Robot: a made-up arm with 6 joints.
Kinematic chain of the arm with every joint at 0, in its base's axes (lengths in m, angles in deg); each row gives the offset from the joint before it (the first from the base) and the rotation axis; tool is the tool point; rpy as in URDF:
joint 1: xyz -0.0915 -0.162 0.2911 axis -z
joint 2: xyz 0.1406 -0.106 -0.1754 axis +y
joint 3: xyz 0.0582 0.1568 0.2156 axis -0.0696 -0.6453 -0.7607
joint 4: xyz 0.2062 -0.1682 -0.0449 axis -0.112 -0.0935 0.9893
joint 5: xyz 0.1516 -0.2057 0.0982 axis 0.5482 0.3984 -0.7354
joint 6: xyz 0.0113 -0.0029 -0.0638 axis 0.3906 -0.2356 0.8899
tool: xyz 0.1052 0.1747 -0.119 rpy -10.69 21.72 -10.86
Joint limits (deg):
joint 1: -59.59..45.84
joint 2: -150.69..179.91
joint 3: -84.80..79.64
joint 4: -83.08..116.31
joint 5: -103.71..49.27
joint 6: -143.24..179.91
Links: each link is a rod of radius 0.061 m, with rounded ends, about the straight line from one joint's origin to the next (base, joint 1, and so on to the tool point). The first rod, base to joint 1, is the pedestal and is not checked.
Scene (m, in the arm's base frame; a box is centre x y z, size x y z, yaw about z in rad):
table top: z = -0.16
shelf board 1: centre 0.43 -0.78 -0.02 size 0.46 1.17 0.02 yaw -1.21
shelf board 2: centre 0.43 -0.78 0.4 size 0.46 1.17 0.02 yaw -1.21
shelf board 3: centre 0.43 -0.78 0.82 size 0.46 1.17 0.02 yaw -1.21
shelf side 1: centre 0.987 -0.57 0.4 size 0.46 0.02 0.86 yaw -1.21
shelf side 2: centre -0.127 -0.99 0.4 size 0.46 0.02 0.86 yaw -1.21
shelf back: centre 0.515 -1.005 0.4 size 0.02 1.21 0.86 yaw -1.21
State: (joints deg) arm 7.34 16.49 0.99 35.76 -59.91 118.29
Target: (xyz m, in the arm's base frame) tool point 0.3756 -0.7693 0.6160
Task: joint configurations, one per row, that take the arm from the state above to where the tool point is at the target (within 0.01 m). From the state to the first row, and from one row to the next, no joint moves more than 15 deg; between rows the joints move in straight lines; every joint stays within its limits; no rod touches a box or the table.
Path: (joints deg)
1: 0.00 16.28 -2.60 23.89 -45.35 105.12
2: -7.34 16.07 -6.19 12.02 -30.78 91.96
3: -6.83 3.04 -4.05 22.71 -34.39 95.49
4: -6.33 -9.99 -1.90 33.41 -37.99 99.03
5: -5.82 -23.02 0.24 44.11 -41.59 102.56
6: -5.31 -36.05 2.39 54.81 -45.19 106.10
7: -4.81 -49.08 4.53 65.51 -48.79 109.63
8: 2.65 -35.29 9.40 59.39 -61.88 122.38
9: 10.12 -21.51 14.26 53.28 -74.97 135.14
10: 17.58 -7.73 19.13 47.17 -88.06 147.89

